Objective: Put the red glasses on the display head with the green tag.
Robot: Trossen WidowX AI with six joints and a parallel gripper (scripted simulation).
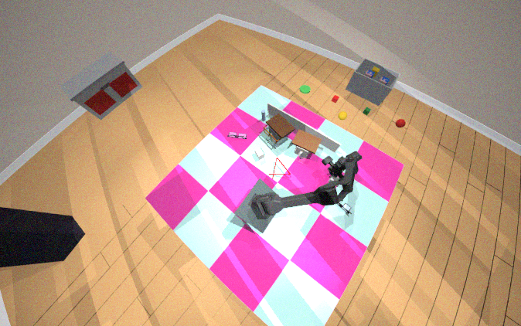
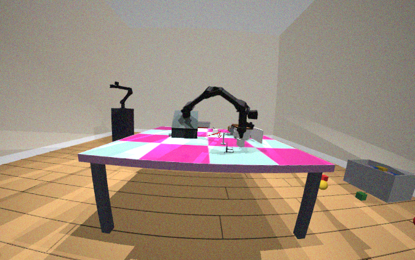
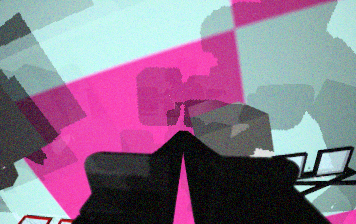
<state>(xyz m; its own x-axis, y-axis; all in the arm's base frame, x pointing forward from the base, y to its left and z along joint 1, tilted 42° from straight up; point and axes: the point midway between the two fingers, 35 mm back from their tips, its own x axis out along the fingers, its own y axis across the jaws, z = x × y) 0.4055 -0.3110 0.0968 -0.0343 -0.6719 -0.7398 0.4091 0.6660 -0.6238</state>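
The grey stand is 130 mm behind my gripper tip, 10 mm to the left of it and 10 mm below it. From my gripper tip the other things lie so: grey panel (220 mm ahead, 330 mm to the left, 20 mm above).
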